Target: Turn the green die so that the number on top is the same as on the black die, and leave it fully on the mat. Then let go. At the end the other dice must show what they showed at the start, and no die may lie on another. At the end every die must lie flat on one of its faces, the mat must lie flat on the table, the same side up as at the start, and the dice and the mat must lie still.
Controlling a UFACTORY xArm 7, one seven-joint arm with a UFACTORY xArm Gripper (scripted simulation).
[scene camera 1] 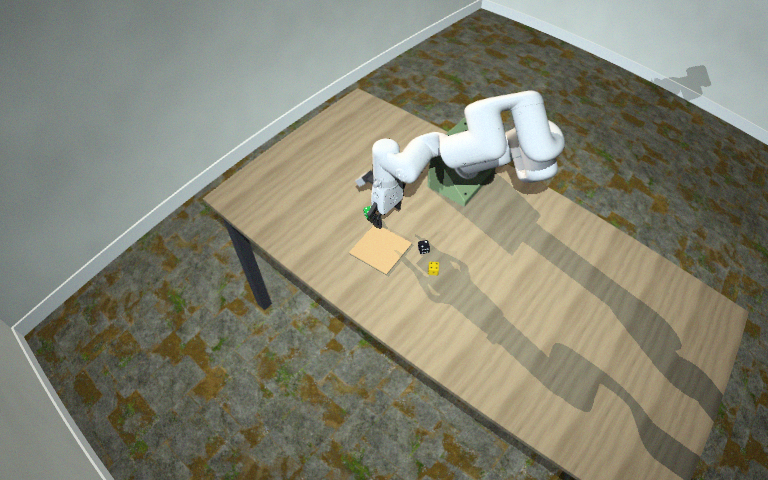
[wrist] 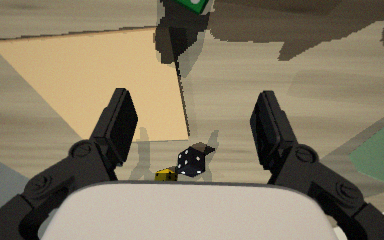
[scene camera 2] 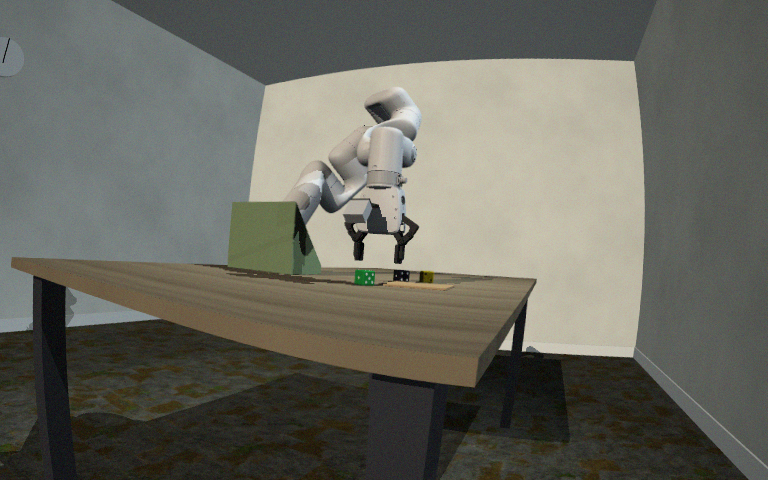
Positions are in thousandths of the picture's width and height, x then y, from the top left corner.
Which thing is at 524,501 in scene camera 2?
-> My gripper.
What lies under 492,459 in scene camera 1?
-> My gripper.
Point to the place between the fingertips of my gripper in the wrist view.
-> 504,435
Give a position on a tan mat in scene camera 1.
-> At 495,518
